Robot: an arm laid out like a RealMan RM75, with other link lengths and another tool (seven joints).
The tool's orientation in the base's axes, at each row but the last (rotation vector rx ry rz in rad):
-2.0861, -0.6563, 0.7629
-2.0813, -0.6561, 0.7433
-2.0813, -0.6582, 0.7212
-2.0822, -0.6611, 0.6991
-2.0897, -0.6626, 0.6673
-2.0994, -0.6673, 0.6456
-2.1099, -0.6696, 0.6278
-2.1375, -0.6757, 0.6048
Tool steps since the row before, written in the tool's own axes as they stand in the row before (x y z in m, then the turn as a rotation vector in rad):
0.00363, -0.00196, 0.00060, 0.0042, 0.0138, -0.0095
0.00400, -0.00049, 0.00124, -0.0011, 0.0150, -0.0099
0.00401, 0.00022, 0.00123, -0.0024, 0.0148, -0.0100
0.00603, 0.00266, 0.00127, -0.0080, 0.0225, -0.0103
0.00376, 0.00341, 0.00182, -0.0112, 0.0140, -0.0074
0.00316, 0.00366, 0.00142, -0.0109, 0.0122, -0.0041
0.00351, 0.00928, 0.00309, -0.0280, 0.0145, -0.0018
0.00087, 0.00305, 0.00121, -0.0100, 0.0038, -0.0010
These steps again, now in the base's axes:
0.00169, 0.00380, 0.00026, 0.0121, -0.0095, -0.0078
0.00181, 0.00358, -0.00131, 0.0090, -0.0139, -0.0071
0.00200, 0.00320, -0.00184, 0.0081, -0.0147, -0.0066
0.00396, 0.00329, -0.00431, 0.0059, -0.0226, -0.0114
0.00226, 0.00168, -0.00460, -0.0001, -0.0187, -0.0052
0.00223, 0.00093, -0.00442, -0.0025, -0.0157, -0.0055
0.00286, -0.00090, -0.00995, -0.0159, -0.0268, -0.0052
0.00070, -0.00043, -0.00329, -0.0058, -0.0090, -0.0006

